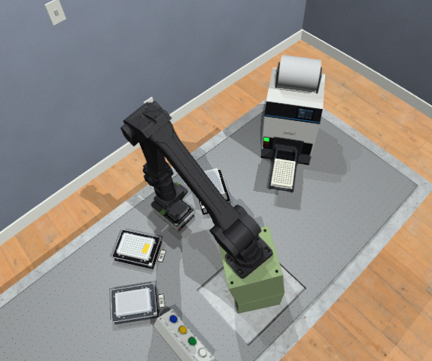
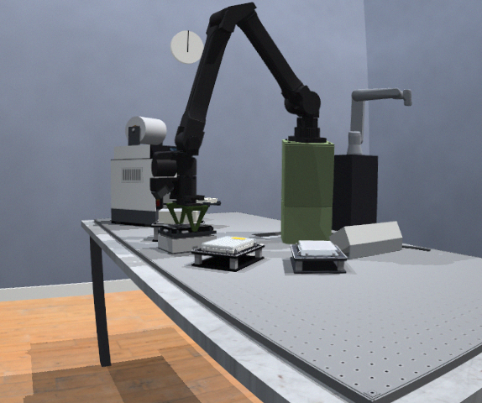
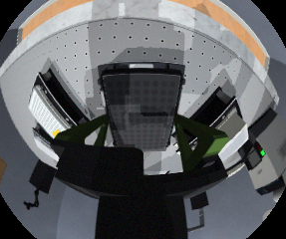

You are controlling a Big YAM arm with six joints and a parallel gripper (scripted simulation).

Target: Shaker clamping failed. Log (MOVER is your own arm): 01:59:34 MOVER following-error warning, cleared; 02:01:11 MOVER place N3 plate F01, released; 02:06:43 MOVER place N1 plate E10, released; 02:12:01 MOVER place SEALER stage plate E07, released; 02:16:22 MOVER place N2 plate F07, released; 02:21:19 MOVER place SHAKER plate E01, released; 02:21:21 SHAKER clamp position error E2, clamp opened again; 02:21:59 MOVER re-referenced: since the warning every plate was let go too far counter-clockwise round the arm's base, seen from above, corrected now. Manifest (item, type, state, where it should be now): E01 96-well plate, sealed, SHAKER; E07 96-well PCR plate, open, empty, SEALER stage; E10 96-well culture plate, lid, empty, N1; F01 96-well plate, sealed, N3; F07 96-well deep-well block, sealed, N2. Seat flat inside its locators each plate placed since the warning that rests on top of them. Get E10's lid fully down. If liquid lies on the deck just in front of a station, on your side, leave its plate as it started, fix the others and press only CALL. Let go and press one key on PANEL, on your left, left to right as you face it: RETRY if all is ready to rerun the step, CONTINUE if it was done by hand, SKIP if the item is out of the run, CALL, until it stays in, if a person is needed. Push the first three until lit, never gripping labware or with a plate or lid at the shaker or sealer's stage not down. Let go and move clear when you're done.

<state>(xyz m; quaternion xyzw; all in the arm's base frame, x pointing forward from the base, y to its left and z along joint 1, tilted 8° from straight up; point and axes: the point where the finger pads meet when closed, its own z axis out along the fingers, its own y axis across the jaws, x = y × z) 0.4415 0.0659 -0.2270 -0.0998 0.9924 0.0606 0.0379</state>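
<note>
The dark sealed plate lies right at my hand. Round my hand: white deep-well block: 20 mm behind, 180 mm to the right, 10 mm above; then film roll: 640 mm to the right, 330 mm above.
</note>
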